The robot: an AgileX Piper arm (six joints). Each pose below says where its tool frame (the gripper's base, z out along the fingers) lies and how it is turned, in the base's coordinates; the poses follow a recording.
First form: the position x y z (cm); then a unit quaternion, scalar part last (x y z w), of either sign.
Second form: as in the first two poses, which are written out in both.
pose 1, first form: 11.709, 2.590, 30.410, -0.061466, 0.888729, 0.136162, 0.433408
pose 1, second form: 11.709, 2.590, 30.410, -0.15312, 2.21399, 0.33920
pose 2, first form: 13.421, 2.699, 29.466, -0.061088, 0.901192, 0.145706, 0.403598
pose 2, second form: 13.421, 2.699, 29.466, -0.15428, 2.27599, 0.36799
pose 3, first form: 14.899, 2.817, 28.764, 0.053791, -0.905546, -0.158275, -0.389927
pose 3, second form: 14.899, 2.817, 28.764, -0.13672, 2.30160, 0.40228
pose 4, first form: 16.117, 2.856, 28.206, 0.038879, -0.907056, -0.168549, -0.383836
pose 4, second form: 16.117, 2.856, 28.206, -0.09910, 2.31203, 0.42962
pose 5, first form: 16.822, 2.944, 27.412, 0.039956, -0.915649, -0.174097, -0.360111
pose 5, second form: 16.822, 2.944, 27.412, -0.10300, 2.36033, 0.44878
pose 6, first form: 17.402, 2.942, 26.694, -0.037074, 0.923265, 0.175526, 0.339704
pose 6, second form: 17.402, 2.942, 26.694, -0.09651, 2.40344, 0.45693
